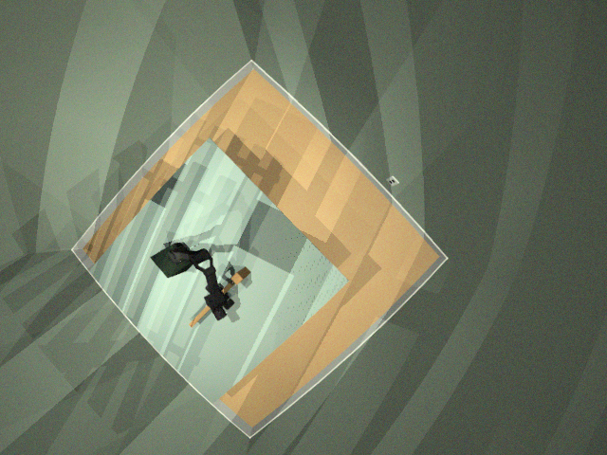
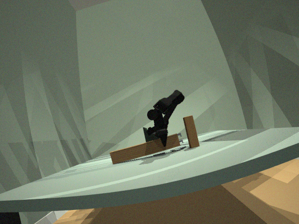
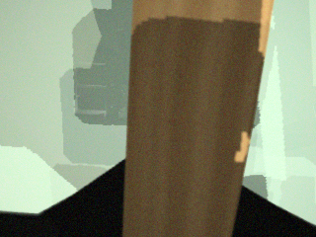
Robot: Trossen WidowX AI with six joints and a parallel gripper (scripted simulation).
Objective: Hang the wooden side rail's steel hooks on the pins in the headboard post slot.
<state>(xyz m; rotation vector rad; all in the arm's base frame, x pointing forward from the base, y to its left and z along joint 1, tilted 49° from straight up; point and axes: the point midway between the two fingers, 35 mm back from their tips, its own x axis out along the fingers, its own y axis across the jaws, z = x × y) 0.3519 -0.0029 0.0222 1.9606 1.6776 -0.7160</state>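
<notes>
The headboard post lies 2 cm ahead of my gripper tip, 16 cm to the left of it and 4 cm above it.
</notes>
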